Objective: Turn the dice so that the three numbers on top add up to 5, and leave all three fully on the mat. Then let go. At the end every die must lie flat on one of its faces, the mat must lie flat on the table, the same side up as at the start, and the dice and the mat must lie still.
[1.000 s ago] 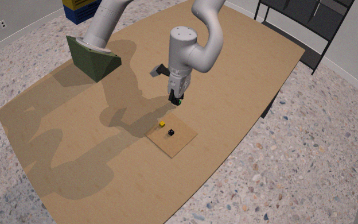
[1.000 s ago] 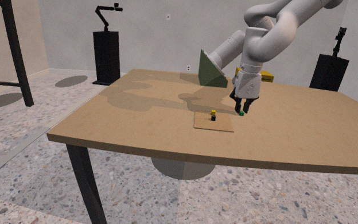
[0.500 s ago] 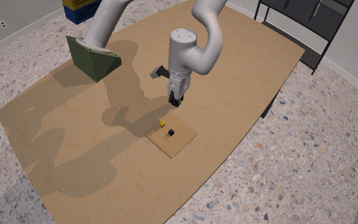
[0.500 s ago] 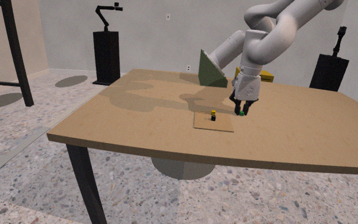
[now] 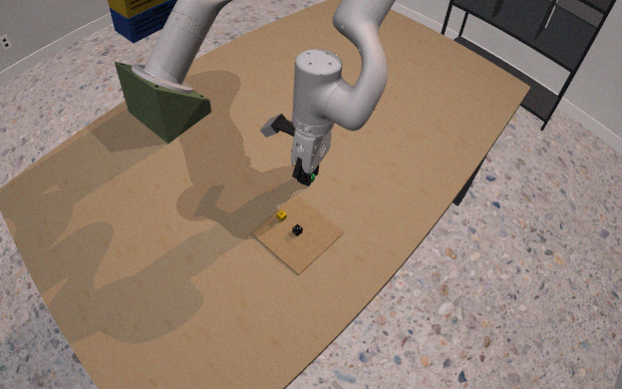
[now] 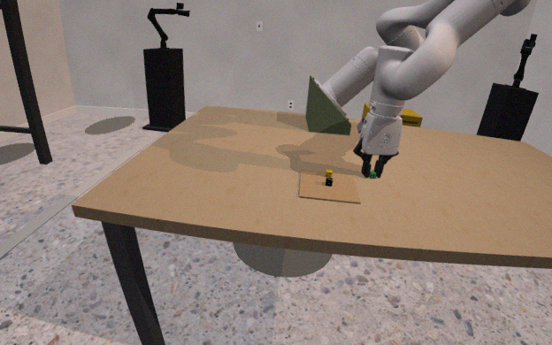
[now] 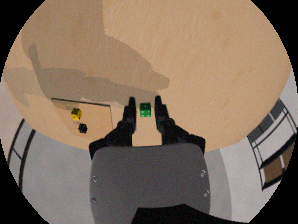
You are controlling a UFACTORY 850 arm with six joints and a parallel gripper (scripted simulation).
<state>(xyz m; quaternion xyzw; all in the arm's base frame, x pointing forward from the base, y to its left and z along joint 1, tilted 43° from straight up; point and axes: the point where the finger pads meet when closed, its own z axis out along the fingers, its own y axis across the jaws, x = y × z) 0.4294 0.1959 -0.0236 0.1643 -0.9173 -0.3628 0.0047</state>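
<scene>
Now: hand 10 mm short of the green die and 10 mm above it. Round my hand: tan mat 120 mm to the right, 90 mm ahead, 20 mm below; black die 120 mm to the right, 90 mm ahead, 10 mm below; yellow die 120 mm to the right, 40 mm ahead, 10 mm below.
</scene>
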